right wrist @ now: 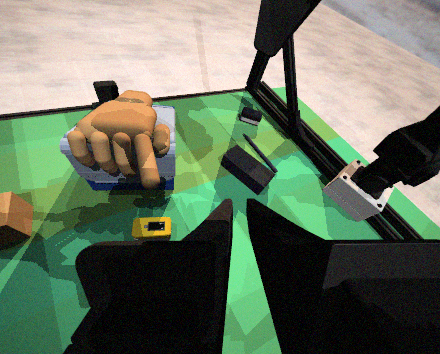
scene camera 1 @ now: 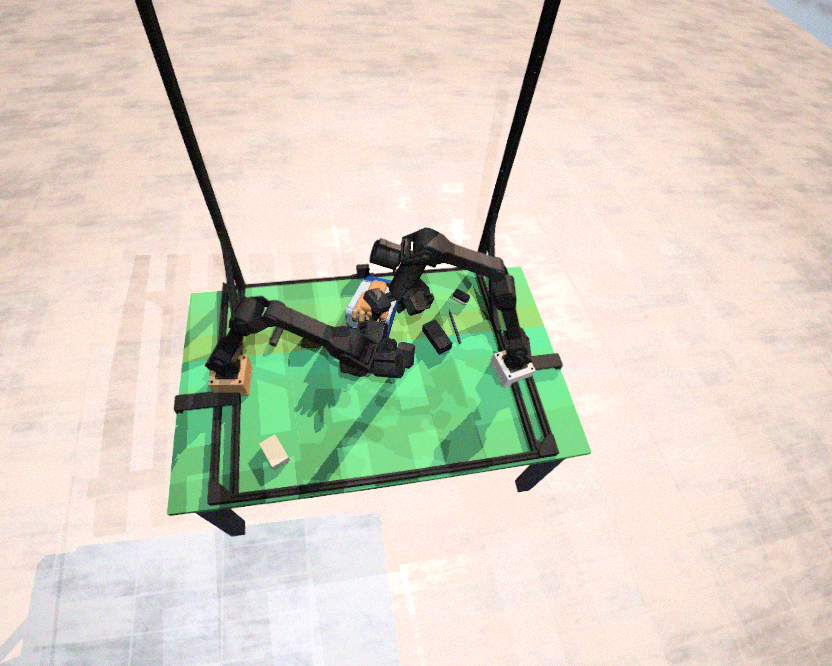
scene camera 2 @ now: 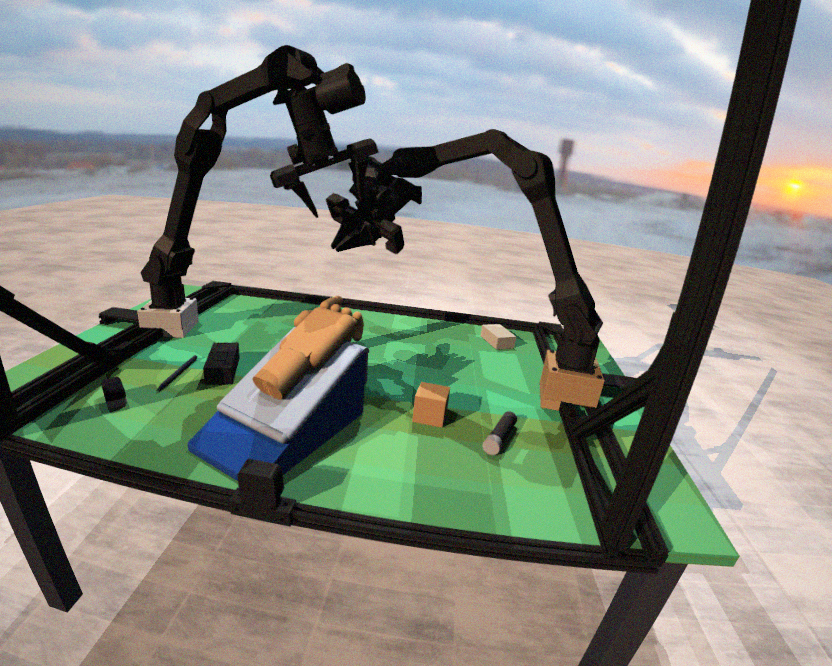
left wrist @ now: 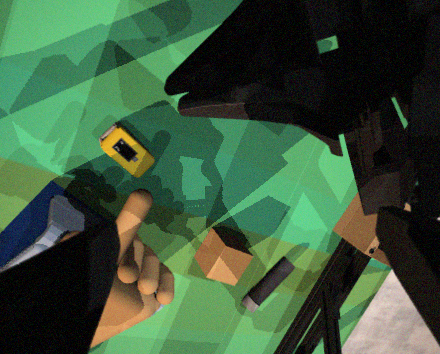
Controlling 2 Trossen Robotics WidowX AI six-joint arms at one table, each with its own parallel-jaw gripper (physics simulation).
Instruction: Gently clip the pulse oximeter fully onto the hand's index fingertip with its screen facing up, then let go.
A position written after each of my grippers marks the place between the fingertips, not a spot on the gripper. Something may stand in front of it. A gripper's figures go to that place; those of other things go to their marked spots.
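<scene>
The marked spots on a tan cube [scene camera 2: 431,400] and a black box [scene camera 2: 220,367] are 38 cm apart. The tan cube is 72 cm from the lens, and of the things named here it is the nearest to the lens. My left gripper [scene camera 2: 339,209] is 83 cm from the lens, while the black box is 84 cm from the lens. My right gripper [scene camera 2: 334,248] is 87 cm from the lens, so the tan cube is nearer to the lens than my right gripper.
</scene>
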